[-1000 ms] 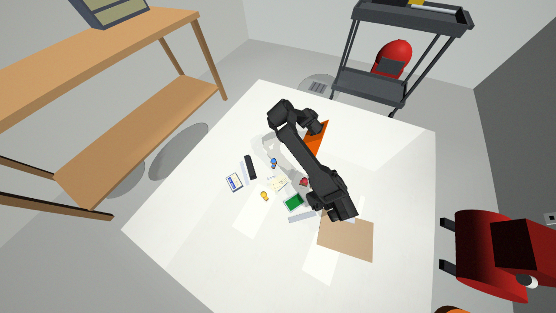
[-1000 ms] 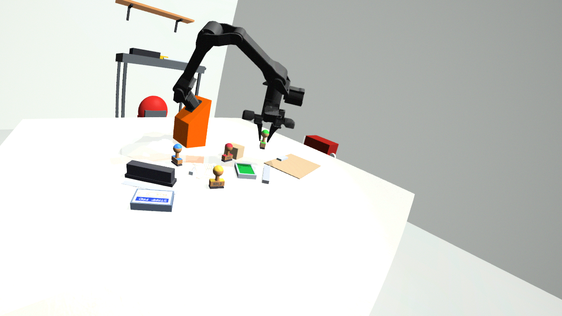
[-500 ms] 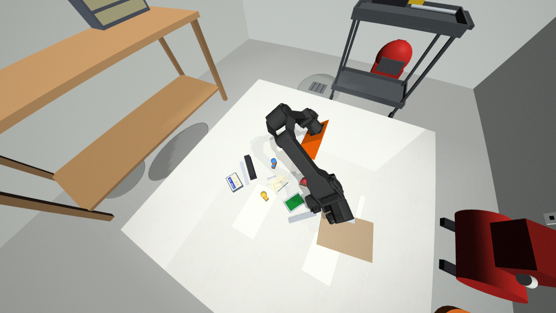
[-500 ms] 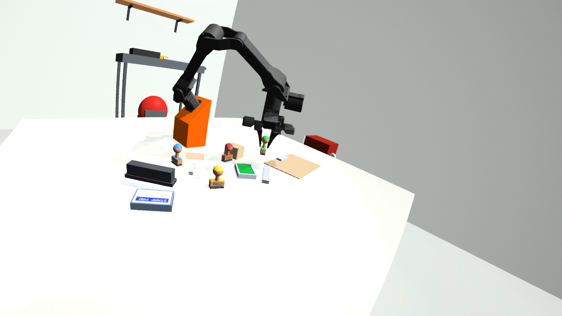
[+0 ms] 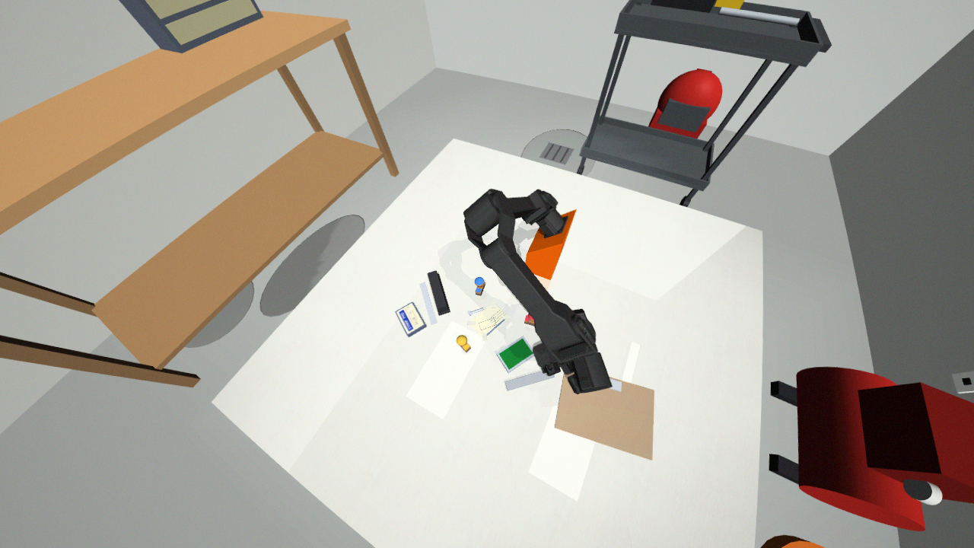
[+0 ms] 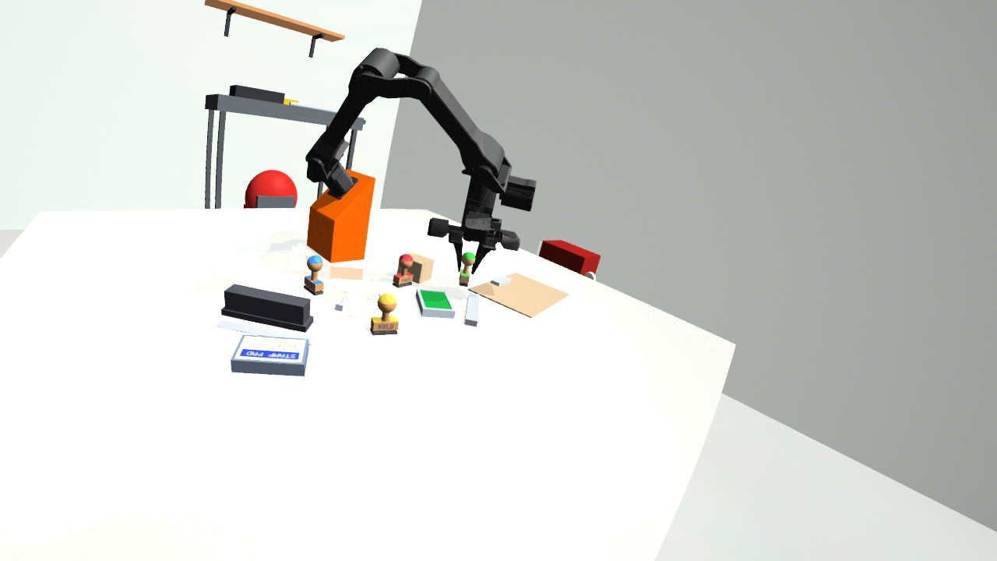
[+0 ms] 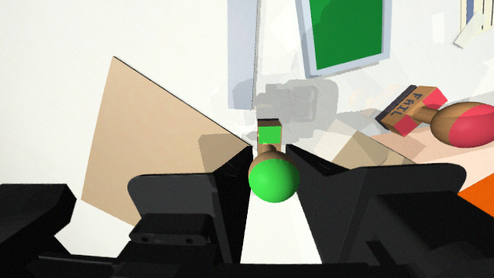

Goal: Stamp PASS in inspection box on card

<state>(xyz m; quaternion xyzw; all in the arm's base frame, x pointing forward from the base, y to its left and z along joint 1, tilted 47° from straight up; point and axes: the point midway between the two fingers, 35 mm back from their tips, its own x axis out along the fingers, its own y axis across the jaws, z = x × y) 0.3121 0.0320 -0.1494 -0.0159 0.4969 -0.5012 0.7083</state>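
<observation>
The green stamp is right at my gripper tip. Also, from my gripper tip: grey bar: 8 cm ahead, 5 cm to the right, 4 cm below; green ink pad: 3 cm ahead, 11 cm to the right, 4 cm below; red stamp: 8 cm behind, 10 cm to the right, 2 cm below.
</observation>
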